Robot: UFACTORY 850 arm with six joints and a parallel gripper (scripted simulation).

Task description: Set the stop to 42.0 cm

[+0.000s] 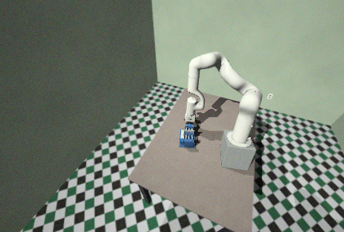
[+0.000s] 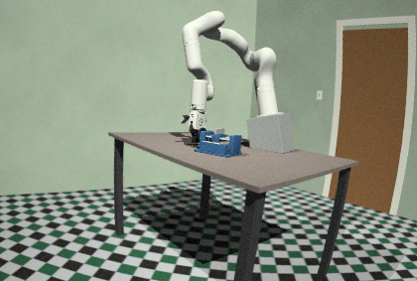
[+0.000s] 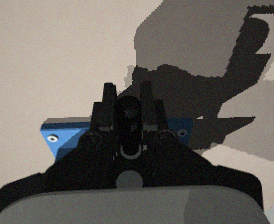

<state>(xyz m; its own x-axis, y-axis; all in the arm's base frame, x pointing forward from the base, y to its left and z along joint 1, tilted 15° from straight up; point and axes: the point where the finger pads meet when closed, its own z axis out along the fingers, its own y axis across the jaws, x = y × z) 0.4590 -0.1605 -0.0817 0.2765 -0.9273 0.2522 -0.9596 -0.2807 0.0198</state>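
My gripper is now 15 cm to the right of the stop block, 4 cm below it and 3 cm past it.
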